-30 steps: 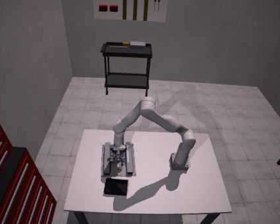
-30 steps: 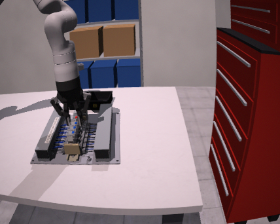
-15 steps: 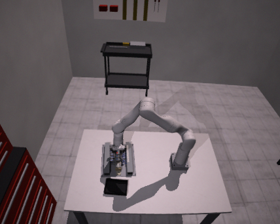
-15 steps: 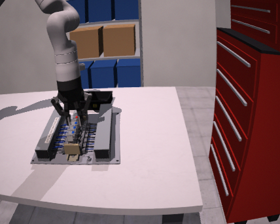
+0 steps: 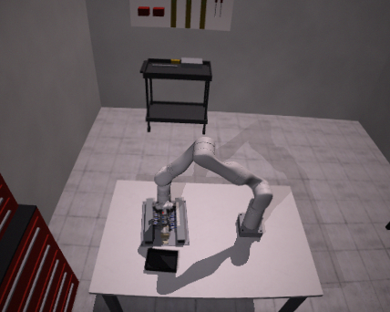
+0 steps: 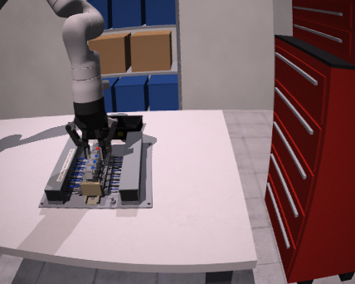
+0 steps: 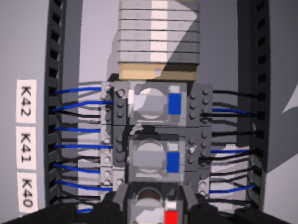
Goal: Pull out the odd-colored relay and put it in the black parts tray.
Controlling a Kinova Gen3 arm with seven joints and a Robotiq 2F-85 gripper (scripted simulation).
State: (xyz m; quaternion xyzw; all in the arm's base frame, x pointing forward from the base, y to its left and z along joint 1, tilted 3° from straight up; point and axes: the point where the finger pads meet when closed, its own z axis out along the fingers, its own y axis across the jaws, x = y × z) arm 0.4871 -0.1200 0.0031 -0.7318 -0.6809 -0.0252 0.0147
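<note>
The red-button relay is 10 mm below my hand. From my hand the other things lie so: black parts tray (270 mm to the left, 40 mm below, 40 mm ahead).
</note>
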